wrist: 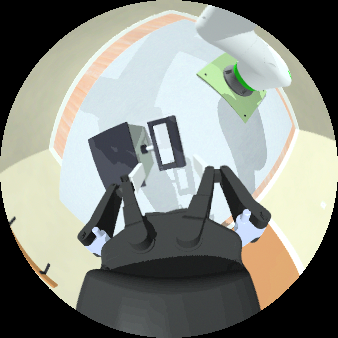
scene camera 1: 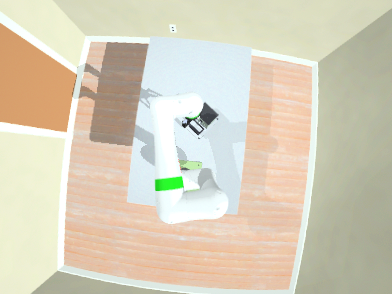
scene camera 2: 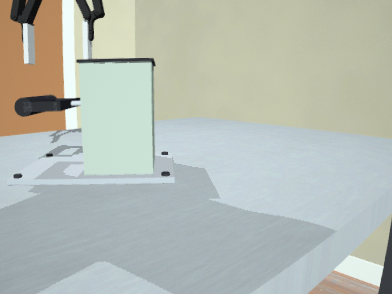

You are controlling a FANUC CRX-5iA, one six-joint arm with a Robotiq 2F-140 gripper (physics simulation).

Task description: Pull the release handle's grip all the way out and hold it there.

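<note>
The release handle's housing point(scene camera 1: 209, 114) point(scene camera 2: 118, 117) point(wrist: 115, 152) is a pale green upright box with a dark top. Its dark frame-shaped grip point(scene camera 2: 37, 105) point(wrist: 176, 142) stands out from one side on a short light rod, with a gap between grip and housing. My gripper point(scene camera 2: 58, 50) point(wrist: 167, 165) is partly open, pointing down with nothing between its fingers. In the scene camera 2 view its white fingertips are higher than the grip, and the right fingertip is partly hidden behind the housing's top. In the scene camera 1 view my wrist hides most of the gripper.
The housing stands on a light base plate point(scene camera 2: 163, 164) with dark bolts, on the grey table point(scene camera 1: 200, 65) point(scene camera 2: 280, 175). My arm point(scene camera 1: 165, 142) reaches over the table from its green mounting plate point(scene camera 1: 193, 165) point(wrist: 217, 72). Walls surround the table.
</note>
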